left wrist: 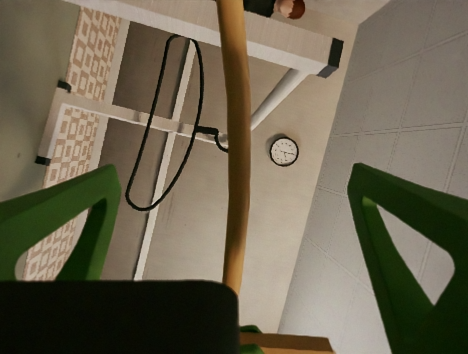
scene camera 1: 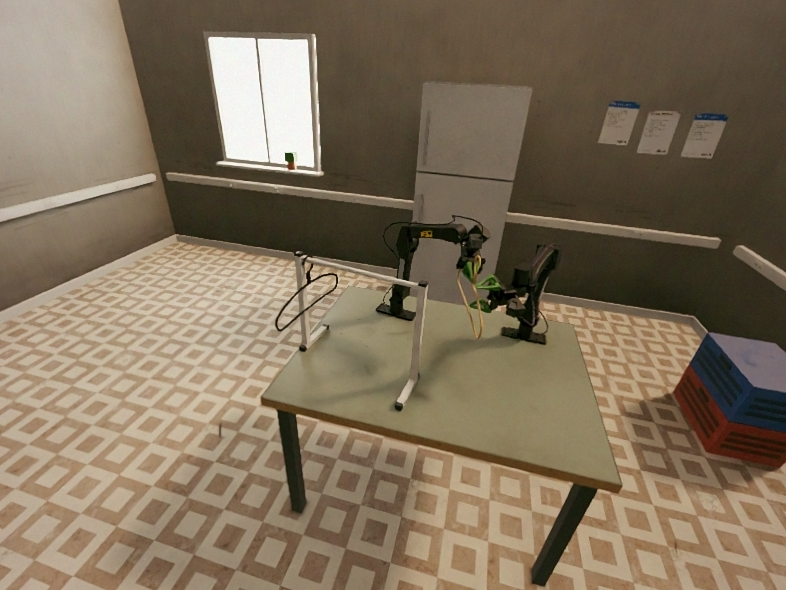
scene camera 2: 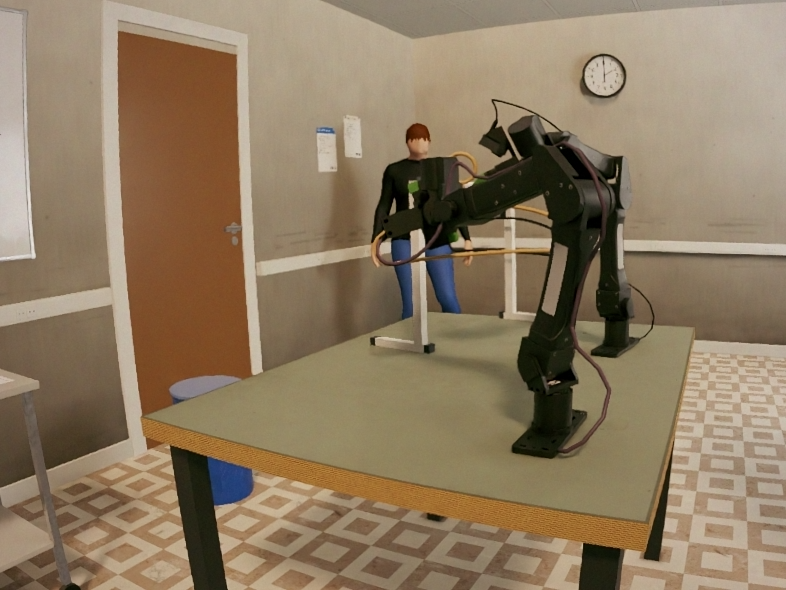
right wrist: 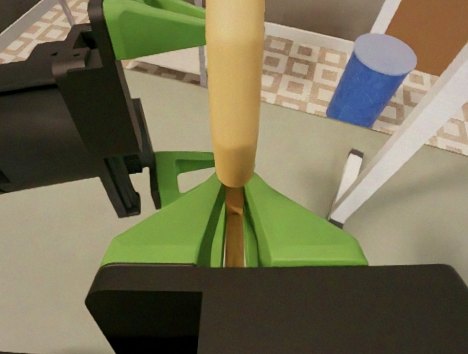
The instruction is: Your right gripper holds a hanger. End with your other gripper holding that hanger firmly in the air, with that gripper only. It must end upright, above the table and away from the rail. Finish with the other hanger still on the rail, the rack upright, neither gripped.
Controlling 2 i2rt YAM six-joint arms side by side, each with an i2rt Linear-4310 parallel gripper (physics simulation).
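Places are measured from the left arm's base along level axes (x ahead, y left, z up), in metres.
Pixels of known places: left gripper, fingertip midpoint: (left wrist: pixel 234 176) (scene camera 1: pixel 472 296); right gripper, fingertip midpoint: (left wrist: pixel 241 337) (scene camera 1: pixel 473 282); left arm's base, origin of the base link: (scene camera 1: pixel 523 336) (scene camera 2: pixel 552 433); right arm's base, origin of the base link: (scene camera 1: pixel 396 312) (scene camera 2: pixel 616 348).
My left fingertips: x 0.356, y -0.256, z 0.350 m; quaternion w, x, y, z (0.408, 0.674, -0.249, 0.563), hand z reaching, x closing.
Note:
For each thing: its top centre in the pictures, then the offset to it from my left fingertips. Level surfaces: height alone.
- tan hanger, middle of its top: (scene camera 2: pixel 463 151) (scene camera 1: pixel 477 255) dx -0.078, dy -0.011, dz +0.128 m
- rail, middle of its top: (left wrist: pixel 261 119) (scene camera 1: pixel 357 269) dx +0.097, dy -0.404, dz +0.076 m
- upright white rack, middle of its top: (left wrist: pixel 268 121) (scene camera 2: pixel 467 178) (scene camera 1: pixel 357 266) dx +0.097, dy -0.404, dz +0.087 m
- green table, its level: dz -0.350 m
My right gripper (scene camera 1: pixel 469 269) (right wrist: pixel 234 177) is shut on the tan hanger (scene camera 1: pixel 478 334) (scene camera 2: pixel 483 252) (left wrist: pixel 238 150) (right wrist: pixel 235 90), which hangs in the air above the table, at the right of the rack in scene camera 1. My left gripper (scene camera 1: pixel 476 294) (left wrist: pixel 234 176) (right wrist: pixel 256 105) is open; in the left wrist view the hanger's bar runs between its spread fingers. The bar covers its fingertips in the right wrist view, so I cannot tell whether they touch. The black hanger (scene camera 1: pixel 337 279) (left wrist: pixel 202 95) hangs on the rail (scene camera 1: pixel 361 269) of the upright white rack (scene camera 1: pixel 419 336) (scene camera 2: pixel 419 304) (right wrist: pixel 400 145).
The rack stands on the green table (scene camera 1: pixel 507 412) (scene camera 2: pixel 349 412). Both arms are close together around the tan hanger. A person (scene camera 2: pixel 422 155) stands beyond the table. A blue bin (scene camera 2: pixel 231 479) (right wrist: pixel 370 75) and stacked crates (scene camera 1: pixel 742 393) stand on the floor.

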